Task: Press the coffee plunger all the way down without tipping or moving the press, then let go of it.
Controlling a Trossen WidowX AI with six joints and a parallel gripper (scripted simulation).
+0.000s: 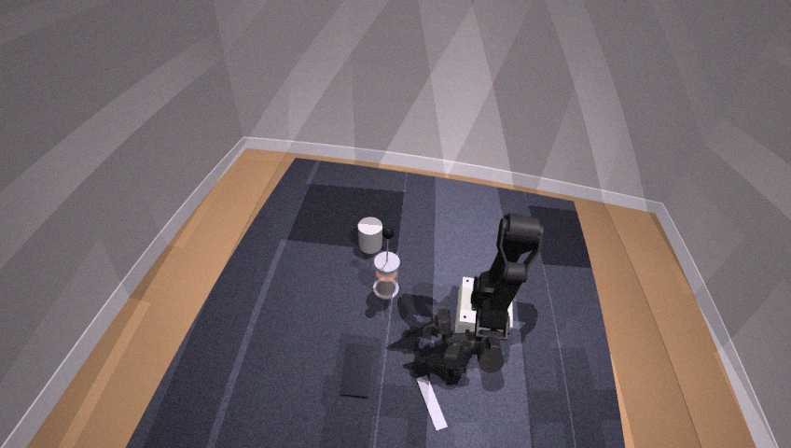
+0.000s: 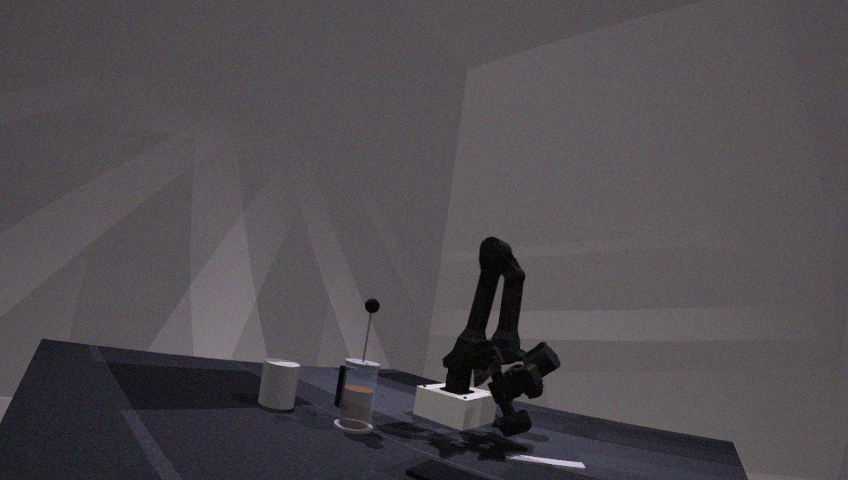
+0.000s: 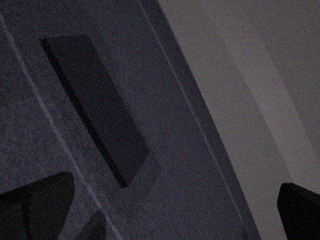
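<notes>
My gripper tip is now 11 cm short of the coffee press, 24 cm to the left of it and 3 cm below it. Round my gripper tip: flat slab 13 cm ahead, 5 cm to the left, 10 cm below.
</notes>
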